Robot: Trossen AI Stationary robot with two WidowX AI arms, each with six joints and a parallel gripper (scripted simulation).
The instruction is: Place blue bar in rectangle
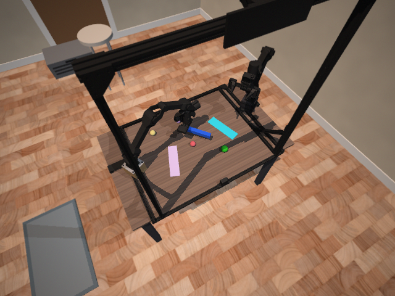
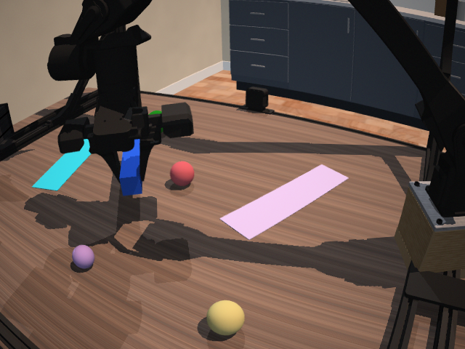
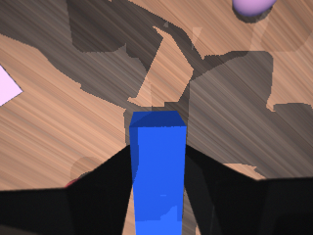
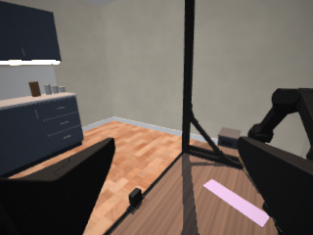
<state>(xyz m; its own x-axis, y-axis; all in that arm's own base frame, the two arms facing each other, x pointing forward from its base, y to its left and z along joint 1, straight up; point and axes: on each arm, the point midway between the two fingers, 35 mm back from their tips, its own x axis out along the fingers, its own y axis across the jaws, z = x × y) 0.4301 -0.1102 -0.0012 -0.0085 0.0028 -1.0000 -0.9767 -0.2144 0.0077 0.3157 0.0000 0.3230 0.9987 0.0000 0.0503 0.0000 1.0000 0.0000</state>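
Now: the blue bar 360 mm below my right hand, 210 mm to the left of it and 130 mm ahead of it. Round my right hand: cyan rectangle: 420 mm below, 90 mm ahead; then green ball: 400 mm below, 120 mm to the left, 70 mm behind; then red ball: 400 mm below, 270 mm to the left, 90 mm ahead.
Right now my left hand is 60 mm past the blue bar, 40 mm to the left of it and 30 mm above it. Also, from my left hand: red ball 100 mm behind, 20 mm to the left, 80 mm below; lavender rectangle 130 mm behind, 200 mm to the left, 90 mm below; purple ball 130 mm ahead, 80 mm below.
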